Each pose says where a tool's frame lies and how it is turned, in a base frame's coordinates. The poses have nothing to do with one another.
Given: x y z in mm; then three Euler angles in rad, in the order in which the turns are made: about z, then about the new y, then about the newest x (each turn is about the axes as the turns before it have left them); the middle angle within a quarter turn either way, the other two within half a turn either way.
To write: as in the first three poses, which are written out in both.
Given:
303, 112, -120, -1.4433, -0.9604, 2.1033
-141, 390, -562, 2.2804, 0.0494, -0.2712
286, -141, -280, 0.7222, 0.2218, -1.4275
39, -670, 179, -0.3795, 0.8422, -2.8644
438, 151, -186, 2.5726, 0.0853, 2.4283
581, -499, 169, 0.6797, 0.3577, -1.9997
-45, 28, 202, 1.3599, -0.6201, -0.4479
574, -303, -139, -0.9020, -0.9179, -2.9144
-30, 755, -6, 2.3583, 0.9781, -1.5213
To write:
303, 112, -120, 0.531, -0.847, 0.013, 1.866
-141, 390, -562, -0.086, -0.123, 0.989, 2.296
286, -141, -280, -0.867, -0.206, 0.453, 1.654
39, -670, 179, -0.895, 0.231, 0.382, 2.739
438, 151, -186, 0.251, 0.911, 0.327, 2.868
581, -499, 169, -0.911, -0.208, 0.357, 2.205
-45, 28, 202, 0.035, -0.565, 0.824, 1.401
574, -303, -139, 0.828, -0.345, 0.443, 2.940
-30, 755, -6, 0.548, 0.433, -0.716, 3.031

